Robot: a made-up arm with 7 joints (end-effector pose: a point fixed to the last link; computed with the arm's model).
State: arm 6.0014 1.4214 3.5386 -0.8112 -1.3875 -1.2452 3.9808
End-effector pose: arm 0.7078 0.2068 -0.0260 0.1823 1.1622 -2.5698
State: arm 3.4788 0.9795 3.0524 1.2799 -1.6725 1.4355 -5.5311
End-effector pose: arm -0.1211 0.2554 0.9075 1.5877 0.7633 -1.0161
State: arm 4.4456 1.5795 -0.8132 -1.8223 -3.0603 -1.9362 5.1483
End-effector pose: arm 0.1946 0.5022 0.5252 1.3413 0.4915 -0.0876
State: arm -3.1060 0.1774 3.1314 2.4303 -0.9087 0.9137 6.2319
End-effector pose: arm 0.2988 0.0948 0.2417 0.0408 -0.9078 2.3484
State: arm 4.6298 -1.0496 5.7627 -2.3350 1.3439 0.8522 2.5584
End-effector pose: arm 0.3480 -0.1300 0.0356 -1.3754 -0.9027 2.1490
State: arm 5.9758 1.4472 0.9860 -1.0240 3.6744 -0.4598 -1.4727
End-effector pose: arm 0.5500 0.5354 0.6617 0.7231 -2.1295 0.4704
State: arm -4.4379 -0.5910 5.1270 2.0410 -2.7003 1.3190 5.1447
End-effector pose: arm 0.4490 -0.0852 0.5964 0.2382 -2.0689 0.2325
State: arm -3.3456 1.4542 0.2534 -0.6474 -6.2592 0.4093 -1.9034
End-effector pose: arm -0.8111 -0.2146 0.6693 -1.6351 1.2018 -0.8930
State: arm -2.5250 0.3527 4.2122 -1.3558 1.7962 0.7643 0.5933
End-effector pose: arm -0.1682 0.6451 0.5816 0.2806 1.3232 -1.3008
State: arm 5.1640 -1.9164 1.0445 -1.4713 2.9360 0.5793 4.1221
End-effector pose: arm -0.5143 0.0148 -0.1389 0.6078 1.1376 -1.1613
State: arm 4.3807 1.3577 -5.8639 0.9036 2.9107 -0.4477 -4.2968
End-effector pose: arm -0.0440 0.7862 -0.0292 0.3960 0.6046 -2.4960
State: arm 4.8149 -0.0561 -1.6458 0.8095 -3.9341 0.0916 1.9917
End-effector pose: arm -0.4156 -0.0084 1.0656 -2.0915 1.5512 -0.8574
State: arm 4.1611 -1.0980 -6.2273 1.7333 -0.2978 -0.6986 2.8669
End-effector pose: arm 0.1218 -0.0237 0.9523 2.8778 -0.7912 -0.2949
